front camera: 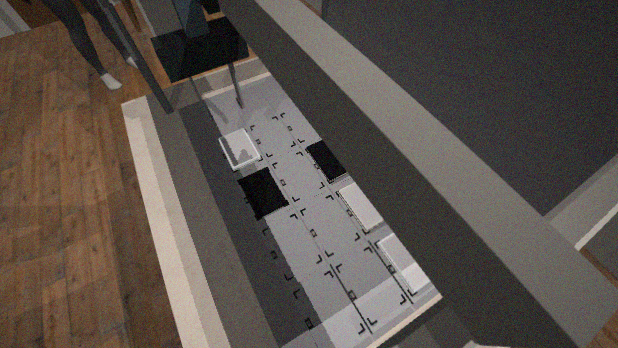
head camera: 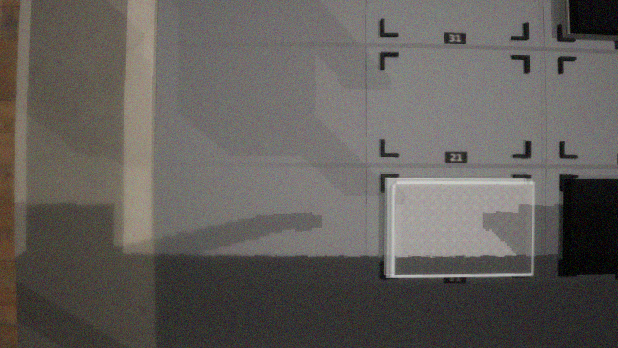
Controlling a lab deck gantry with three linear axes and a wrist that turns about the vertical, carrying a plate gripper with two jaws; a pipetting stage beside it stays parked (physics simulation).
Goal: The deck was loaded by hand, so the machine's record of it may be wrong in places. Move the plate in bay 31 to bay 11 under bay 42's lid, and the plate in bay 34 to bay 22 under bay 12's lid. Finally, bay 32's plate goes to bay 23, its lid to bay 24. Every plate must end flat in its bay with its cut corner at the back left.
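Frame: origin at the robot's base, x ahead, y left, z up, level; metres.
Where they show: gripper, fingertip midpoint: (front camera: 225, 110); robot's base, link origin: (front camera: 218, 141) (head camera: 383, 274).
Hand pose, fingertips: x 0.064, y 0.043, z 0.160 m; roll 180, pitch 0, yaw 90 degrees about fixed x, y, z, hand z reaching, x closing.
Note:
Each offset is from my fingertips to the centre of the thing. "*": to the spot under its first point.
A white-rimmed plate @[0.000 m ahead, 0.000 m left, 0.153 m down] (front camera: 240, 149) (head camera: 450, 220) lies over bay 11's marks; its cut corner cannot be made out. A black lid @[0.164 m ahead, 0.000 m left, 0.156 m down] (front camera: 263, 193) (head camera: 590, 227) lies in bay 12. A black-topped plate @[0.164 m ahead, 0.214 m left, 0.147 m down] (front camera: 326, 160) (head camera: 595, 17) is in bay 32. The plate in bay 34 @[* 0.491 m ahead, 0.188 m left, 0.131 m down] (front camera: 400, 262) is pale with a bright rim. Bay 42 is hidden behind the beam in the front view and outside the head view. My gripper (front camera: 221, 100) is at the far left end of the deck in the front view, apart from the plates, open and empty; its far-left finger is faint. It does not show in the head view.
A pale plate @[0.328 m ahead, 0.214 m left, 0.153 m down] (front camera: 361, 206) lies in bay 33. Corner marks of bays 21 and 31 show beside bay 11. A thick grey beam (front camera: 380, 95) crosses above the back of the deck. The deck's cream rim (front camera: 160, 210) (head camera: 140, 125) runs along its edge. A person's legs (front camera: 80, 45) are beyond.

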